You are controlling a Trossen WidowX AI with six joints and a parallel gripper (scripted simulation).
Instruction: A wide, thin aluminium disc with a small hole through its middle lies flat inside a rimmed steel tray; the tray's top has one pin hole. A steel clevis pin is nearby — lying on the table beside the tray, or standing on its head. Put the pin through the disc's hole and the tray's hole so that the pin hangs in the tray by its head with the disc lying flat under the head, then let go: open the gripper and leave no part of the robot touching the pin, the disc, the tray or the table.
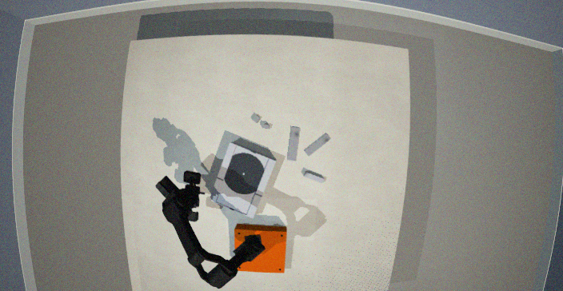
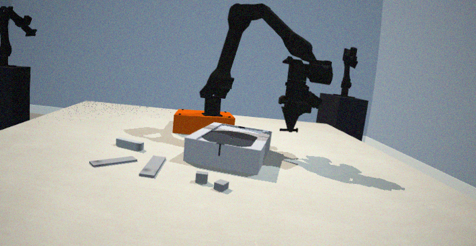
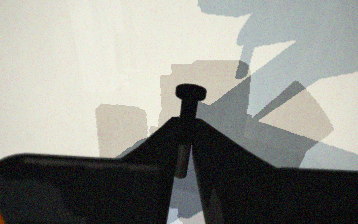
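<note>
My gripper tip is now 6 cm short of the dark aluminium disc, 20 cm to the left of it and 1 cm above it. Round my gripper tip: clevis pin: 1 cm above; grey block: 1 cm ahead, 46 cm to the right, 6 cm below; steel tray: 3 cm ahead, 18 cm to the right, 2 cm below.
</note>
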